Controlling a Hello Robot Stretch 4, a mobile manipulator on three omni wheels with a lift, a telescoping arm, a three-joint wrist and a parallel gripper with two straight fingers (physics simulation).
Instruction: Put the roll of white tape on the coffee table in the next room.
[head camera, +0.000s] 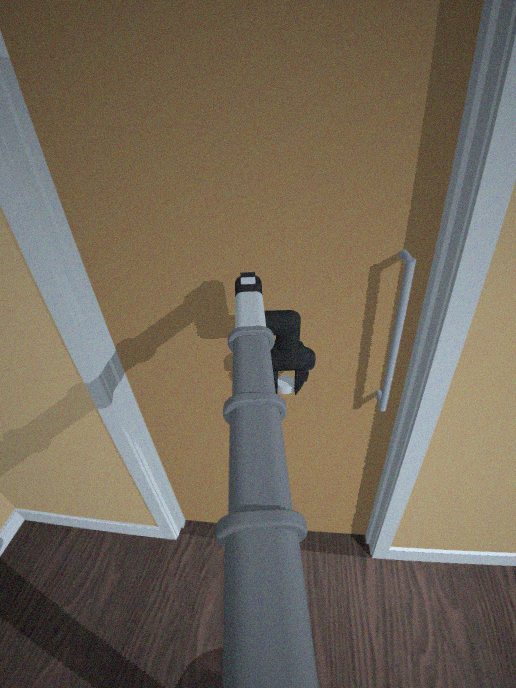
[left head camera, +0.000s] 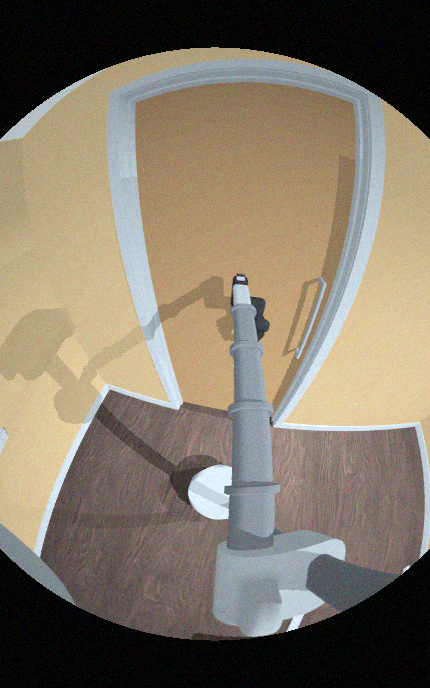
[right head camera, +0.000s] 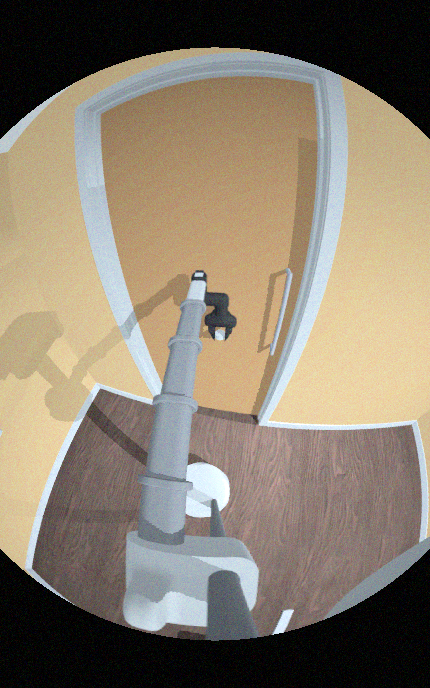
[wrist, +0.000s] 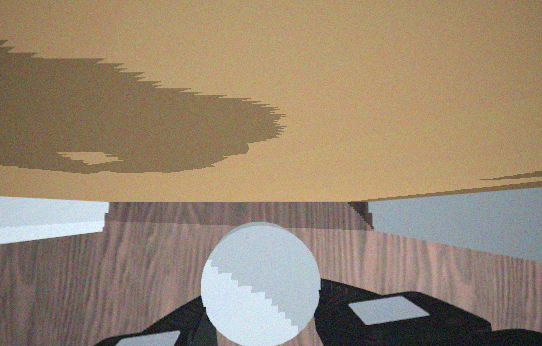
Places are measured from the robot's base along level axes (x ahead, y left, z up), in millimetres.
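Pixels of known places: gripper, fingertip midpoint: (head camera: 285, 392) (right head camera: 219, 338) (wrist: 264, 309); robot's base, link origin: (left head camera: 217, 490) (right head camera: 200, 488).
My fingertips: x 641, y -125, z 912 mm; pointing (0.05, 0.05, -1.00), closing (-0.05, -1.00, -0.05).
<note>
Ahead of a thing's pixels: the offset from my fingertips to its top centre. "*": to the spot under its first point. Level surfaces: height alone.
The roll of white tape {dx +17, dy -1, dz +26 mm} (head camera: 285, 384) (right head camera: 219, 334) (wrist: 260, 285) is a round white piece held between the two black fingers. My gripper (head camera: 287, 384) (right head camera: 220, 335) (wrist: 264, 309) is shut on it and hangs from the wrist at the end of the extended arm, in front of a closed door. In the left head camera view the arm hides the roll and most of the gripper. The coffee table does not show in these views.
The tan door (head camera: 333, 194) (left head camera: 243, 192) (right head camera: 212, 187) fills the white door frame (head camera: 444, 311) (left head camera: 121, 202) (right head camera: 329, 213). A grey bar handle {* dx -38, dy -261, dz +187 mm} (head camera: 397, 333) (left head camera: 310, 319) (right head camera: 281, 312) is on its right side. The robot's white round base (left head camera: 210, 489) (right head camera: 210, 487) is on the dark wood floor {dz -946 mm} (left head camera: 329, 482) (right head camera: 314, 482).
</note>
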